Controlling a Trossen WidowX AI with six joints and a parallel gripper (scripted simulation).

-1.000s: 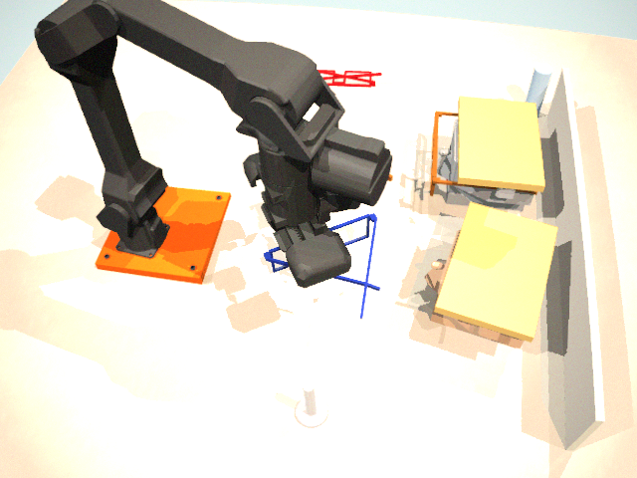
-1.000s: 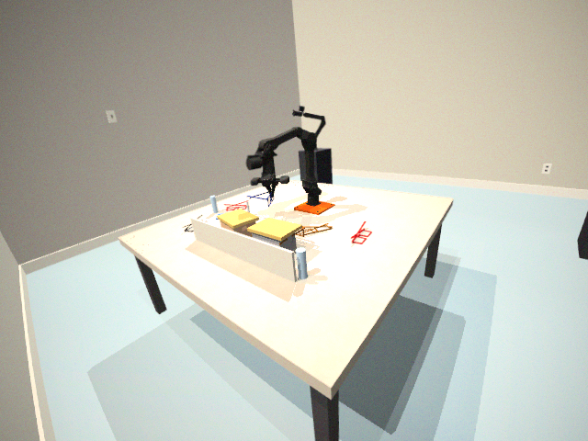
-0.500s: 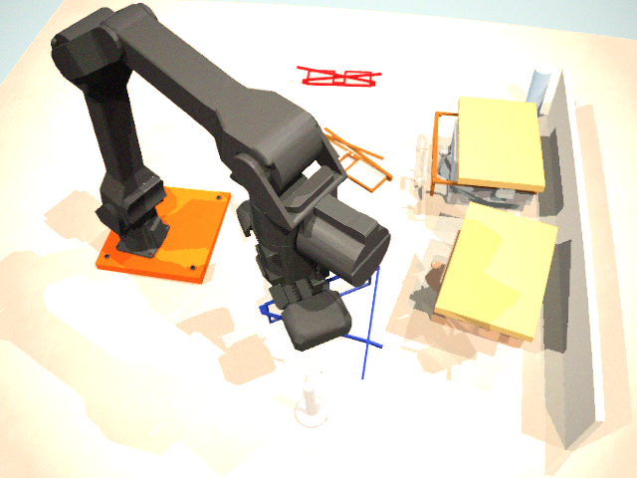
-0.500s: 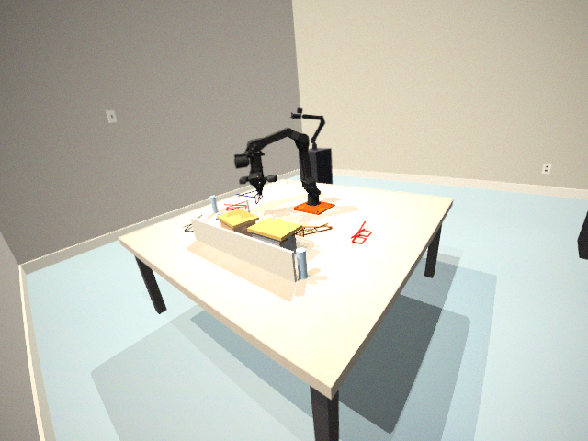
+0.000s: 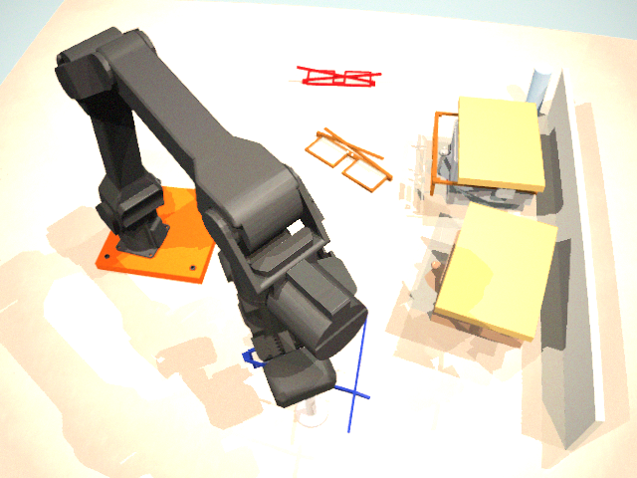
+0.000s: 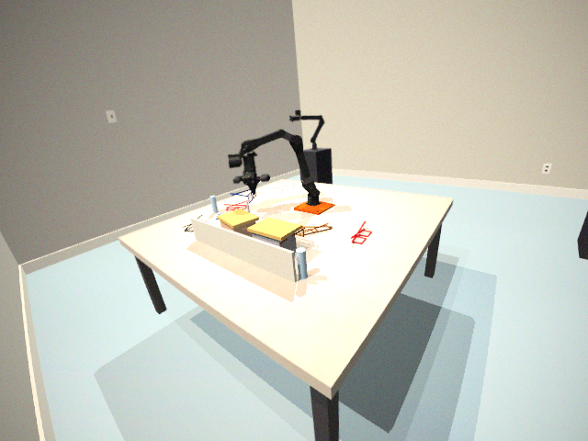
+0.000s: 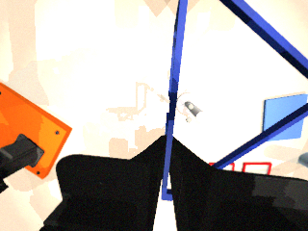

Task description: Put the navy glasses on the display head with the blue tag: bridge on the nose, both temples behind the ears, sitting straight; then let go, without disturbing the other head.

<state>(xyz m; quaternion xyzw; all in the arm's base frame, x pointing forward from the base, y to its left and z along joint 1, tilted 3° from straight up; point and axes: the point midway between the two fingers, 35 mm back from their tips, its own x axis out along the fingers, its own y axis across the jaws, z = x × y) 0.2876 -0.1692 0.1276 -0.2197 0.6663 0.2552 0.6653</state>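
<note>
Right now my gripper tip is 9 cm above the white post, 4 cm short of it and 2 cm to the left of it. From my gripper tip the other things lie so: display head: 20 cm ahead, 19 cm to the left, 6 cm below; then white wall panel: 32 cm ahead, 31 cm to the left, 6 cm below.
</note>
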